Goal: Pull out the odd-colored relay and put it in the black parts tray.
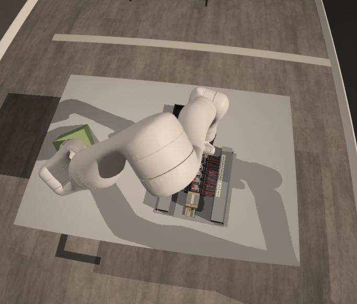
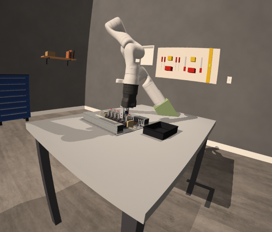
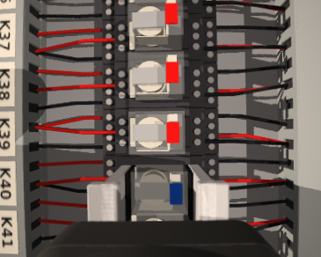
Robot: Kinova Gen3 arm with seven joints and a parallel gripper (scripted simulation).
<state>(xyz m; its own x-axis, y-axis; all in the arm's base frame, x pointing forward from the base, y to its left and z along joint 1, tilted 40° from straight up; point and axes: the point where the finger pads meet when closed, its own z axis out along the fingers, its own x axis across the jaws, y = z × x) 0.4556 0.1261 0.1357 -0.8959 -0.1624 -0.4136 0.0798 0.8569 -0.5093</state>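
Now: the relay 1 cm below my hand. The rest, counted from my hand: black parts tray (20 cm to the left, 6 cm behind, 4 cm below); relay panel (7 cm to the right, 4 cm below, 1 cm behind).
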